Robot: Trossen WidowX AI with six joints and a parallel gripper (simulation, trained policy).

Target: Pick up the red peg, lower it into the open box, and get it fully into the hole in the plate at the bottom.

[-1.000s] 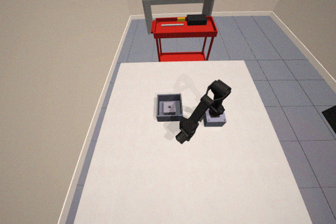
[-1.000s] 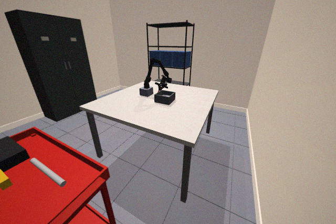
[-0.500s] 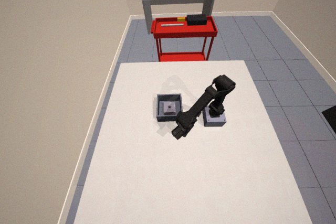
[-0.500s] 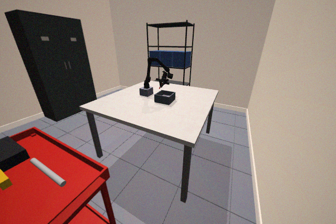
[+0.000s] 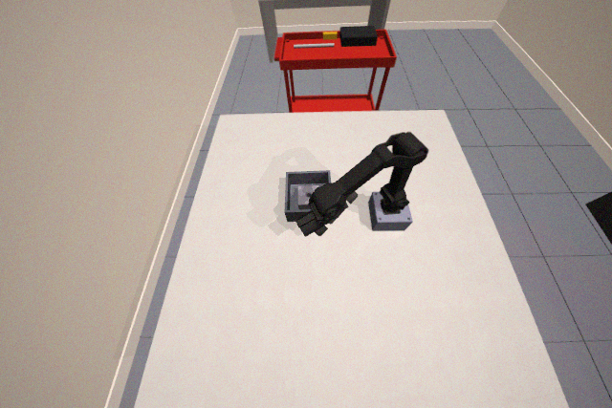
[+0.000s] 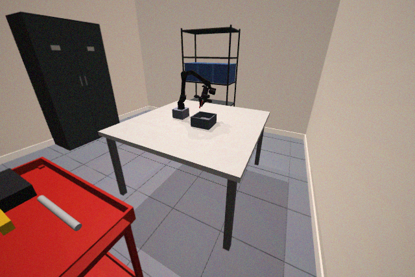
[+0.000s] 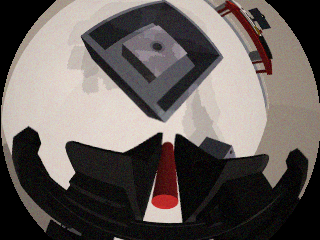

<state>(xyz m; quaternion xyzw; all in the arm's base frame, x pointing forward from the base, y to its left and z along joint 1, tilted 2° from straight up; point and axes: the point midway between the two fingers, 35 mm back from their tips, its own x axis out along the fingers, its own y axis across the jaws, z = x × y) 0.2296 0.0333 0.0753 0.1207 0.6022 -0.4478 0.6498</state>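
The plate is 9 cm ahead of my gripper tip, 11 cm to the right of it and 10 cm below it. Round my gripper tip: red peg (1 cm behind, 2 cm to the left, 2 cm above); grey box (9 cm ahead, 11 cm to the right, 12 cm below).
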